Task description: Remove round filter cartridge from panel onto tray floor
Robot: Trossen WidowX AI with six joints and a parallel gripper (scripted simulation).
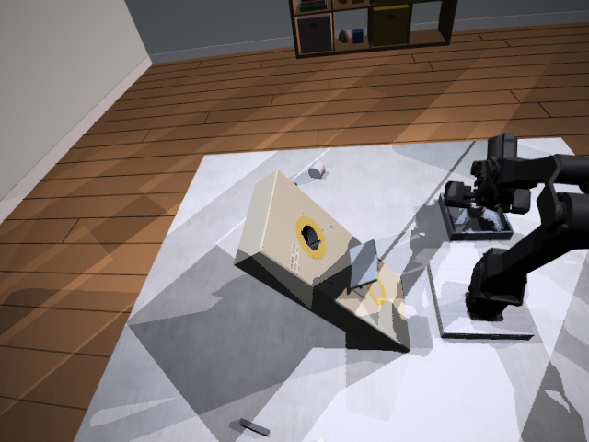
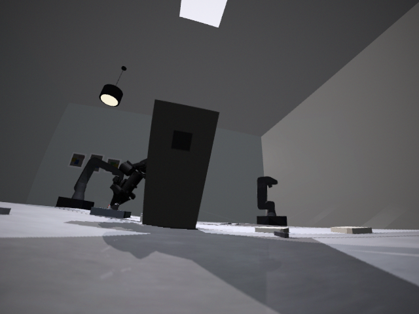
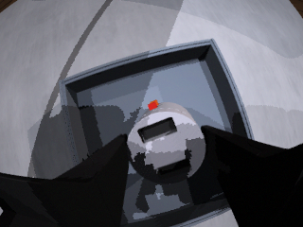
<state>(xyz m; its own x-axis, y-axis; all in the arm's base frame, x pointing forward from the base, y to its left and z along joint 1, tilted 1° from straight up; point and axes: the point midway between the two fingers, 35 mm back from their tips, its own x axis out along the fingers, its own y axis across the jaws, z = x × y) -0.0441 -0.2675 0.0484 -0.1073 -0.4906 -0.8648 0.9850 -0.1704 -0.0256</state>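
Now: the round filter cartridge right at my gripper tip. Round my gripper tip: grey tray: 4 cm below; small grey cylinder: 45 cm ahead, 20 cm to the right, 3 cm below.
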